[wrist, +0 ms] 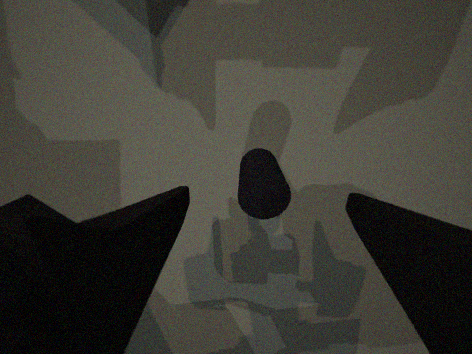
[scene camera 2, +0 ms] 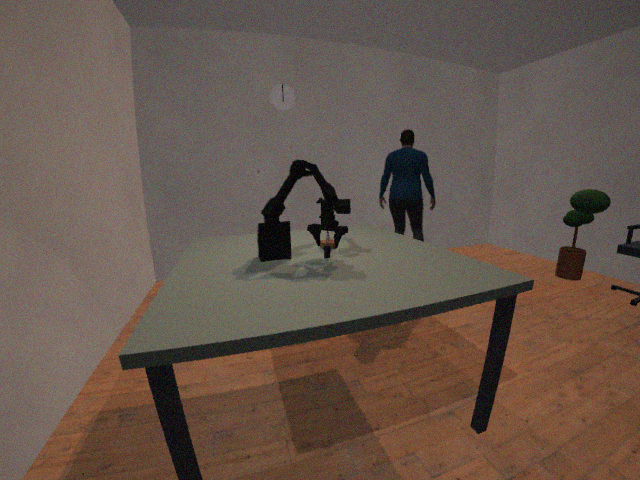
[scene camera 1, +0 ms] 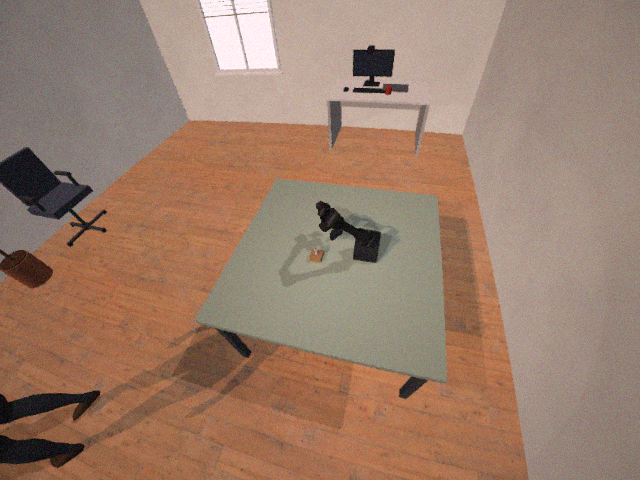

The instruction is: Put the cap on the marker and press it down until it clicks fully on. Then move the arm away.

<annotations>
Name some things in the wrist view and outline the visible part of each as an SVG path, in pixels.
My gripper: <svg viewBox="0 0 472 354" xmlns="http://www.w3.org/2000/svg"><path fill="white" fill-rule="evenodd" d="M350 193L346 203L347 214L358 236L429 353L472 354L472 230L360 193ZM188 186L174 188L132 205L78 223L38 216L0 214L0 354L124 354L183 225L190 203Z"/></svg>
A black cap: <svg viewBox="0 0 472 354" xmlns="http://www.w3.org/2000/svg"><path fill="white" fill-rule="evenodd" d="M257 148L248 151L241 160L238 203L247 215L257 219L270 219L286 210L291 200L291 190L275 156L268 150Z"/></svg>
</annotations>
